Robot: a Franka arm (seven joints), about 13 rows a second.
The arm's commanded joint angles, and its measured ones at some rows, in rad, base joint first. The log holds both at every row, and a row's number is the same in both.
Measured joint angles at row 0: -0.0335, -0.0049, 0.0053, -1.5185, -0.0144, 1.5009, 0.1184
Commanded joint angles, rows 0 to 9: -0.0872, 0.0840, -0.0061, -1.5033, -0.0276, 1.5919, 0.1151; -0.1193, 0.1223, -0.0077, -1.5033, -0.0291, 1.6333, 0.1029; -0.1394, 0.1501, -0.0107, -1.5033, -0.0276, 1.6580, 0.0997; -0.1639, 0.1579, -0.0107, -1.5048, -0.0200, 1.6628, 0.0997; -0.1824, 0.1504, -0.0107, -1.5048, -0.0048, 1.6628, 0.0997; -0.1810, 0.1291, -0.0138, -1.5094, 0.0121, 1.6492, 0.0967; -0.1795, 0.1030, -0.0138, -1.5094, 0.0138, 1.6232, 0.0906; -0.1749, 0.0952, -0.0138, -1.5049, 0.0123, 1.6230, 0.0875; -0.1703, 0.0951, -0.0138, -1.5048, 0.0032, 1.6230, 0.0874; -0.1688, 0.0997, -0.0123, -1.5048, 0.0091, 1.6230, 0.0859
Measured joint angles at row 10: -0.1763, 0.1117, -0.0111, -1.5031, -0.0080, 1.6389, 0.0981
